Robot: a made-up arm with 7 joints. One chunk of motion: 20 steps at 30 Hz.
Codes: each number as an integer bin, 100 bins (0 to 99) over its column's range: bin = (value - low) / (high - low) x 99, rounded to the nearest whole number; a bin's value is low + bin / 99 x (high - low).
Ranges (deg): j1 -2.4..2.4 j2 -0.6..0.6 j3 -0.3..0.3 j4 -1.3..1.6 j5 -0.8..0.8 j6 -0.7..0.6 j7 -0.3..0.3
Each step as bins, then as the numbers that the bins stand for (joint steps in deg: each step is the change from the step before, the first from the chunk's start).
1 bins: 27 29 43 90 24 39 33
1 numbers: -1.091 -0.248 -0.039 1.336 -0.412 -0.188 -0.100
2 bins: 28 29 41 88 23 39 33
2 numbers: -1.042 -0.248 -0.052 1.278 -0.428 -0.188 -0.100
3 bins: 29 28 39 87 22 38 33
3 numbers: -0.994 -0.261 -0.064 1.248 -0.444 -0.201 -0.100
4 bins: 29 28 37 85 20 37 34
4 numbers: -0.994 -0.261 -0.076 1.190 -0.477 -0.214 -0.094
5 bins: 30 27 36 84 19 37 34
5 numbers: -0.945 -0.273 -0.082 1.161 -0.493 -0.214 -0.094
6 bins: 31 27 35 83 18 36 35
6 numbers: -0.897 -0.273 -0.088 1.131 -0.509 -0.227 -0.088
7 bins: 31 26 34 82 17 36 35
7 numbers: -0.897 -0.285 -0.094 1.102 -0.525 -0.227 -0.088
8 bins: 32 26 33 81 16 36 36
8 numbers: -0.848 -0.285 -0.100 1.073 -0.541 -0.227 -0.082
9 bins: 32 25 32 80 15 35 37
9 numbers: -0.848 -0.297 -0.106 1.043 -0.558 -0.240 -0.076
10 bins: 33 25 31 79 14 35 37
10 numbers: -0.800 -0.297 -0.112 1.014 -0.574 -0.240 -0.076
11 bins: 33 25 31 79 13 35 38
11 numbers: -0.800 -0.297 -0.112 1.014 -0.590 -0.240 -0.070
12 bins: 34 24 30 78 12 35 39
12 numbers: -0.752 -0.309 -0.118 0.985 -0.606 -0.240 -0.064
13 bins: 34 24 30 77 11 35 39
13 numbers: -0.752 -0.309 -0.118 0.956 -0.622 -0.240 -0.064
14 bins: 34 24 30 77 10 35 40
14 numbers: -0.752 -0.309 -0.118 0.956 -0.638 -0.240 -0.058
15 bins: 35 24 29 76 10 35 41
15 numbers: -0.703 -0.309 -0.124 0.926 -0.638 -0.240 -0.052
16 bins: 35 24 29 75 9 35 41
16 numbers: -0.703 -0.309 -0.124 0.897 -0.655 -0.240 -0.052
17 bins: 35 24 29 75 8 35 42
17 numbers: -0.703 -0.309 -0.124 0.897 -0.671 -0.240 -0.045
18 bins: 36 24 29 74 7 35 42
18 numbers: -0.655 -0.309 -0.124 0.868 -0.687 -0.240 -0.045
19 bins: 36 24 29 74 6 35 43
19 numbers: -0.655 -0.309 -0.124 0.868 -0.703 -0.240 -0.039
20 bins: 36 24 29 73 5 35 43
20 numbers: -0.655 -0.309 -0.124 0.838 -0.719 -0.240 -0.039
